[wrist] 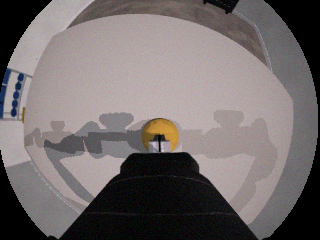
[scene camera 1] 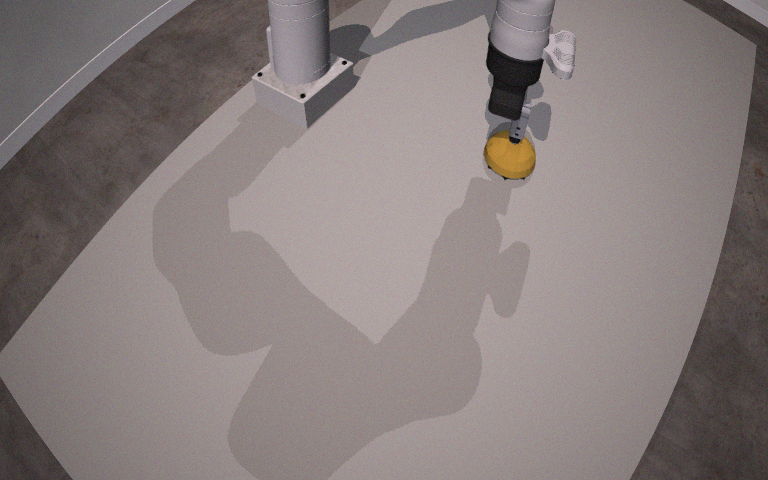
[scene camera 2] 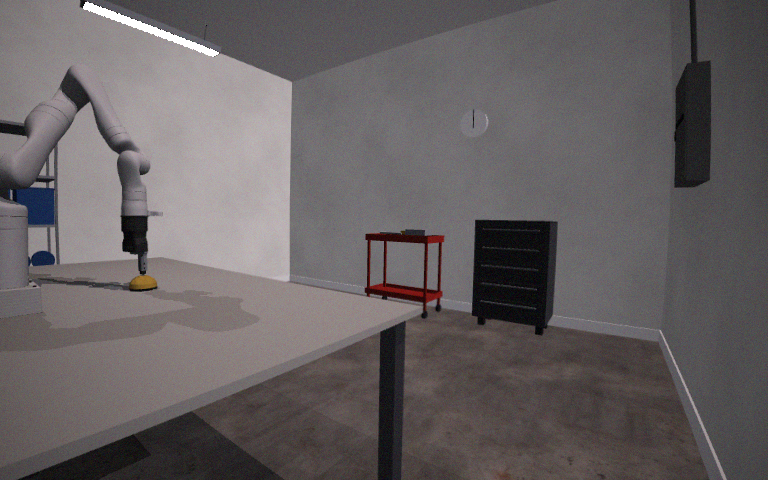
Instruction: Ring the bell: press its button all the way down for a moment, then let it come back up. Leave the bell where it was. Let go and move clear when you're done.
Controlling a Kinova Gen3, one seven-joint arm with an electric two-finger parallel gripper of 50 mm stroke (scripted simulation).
Scene:
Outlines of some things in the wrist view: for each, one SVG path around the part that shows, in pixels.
My gripper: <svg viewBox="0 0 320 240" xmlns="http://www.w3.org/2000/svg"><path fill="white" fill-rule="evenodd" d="M59 238L59 240L258 240L215 186L199 173L199 164L187 152L171 153L171 142L165 139L164 134L155 134L154 139L149 140L149 153L132 153L120 166L120 174L113 177Z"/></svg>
A yellow dome bell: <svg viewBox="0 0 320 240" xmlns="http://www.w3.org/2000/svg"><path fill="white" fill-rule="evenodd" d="M148 122L142 131L142 143L148 151L149 140L153 140L155 134L164 134L165 139L171 142L172 152L179 140L176 126L170 120L164 118L157 118Z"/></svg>

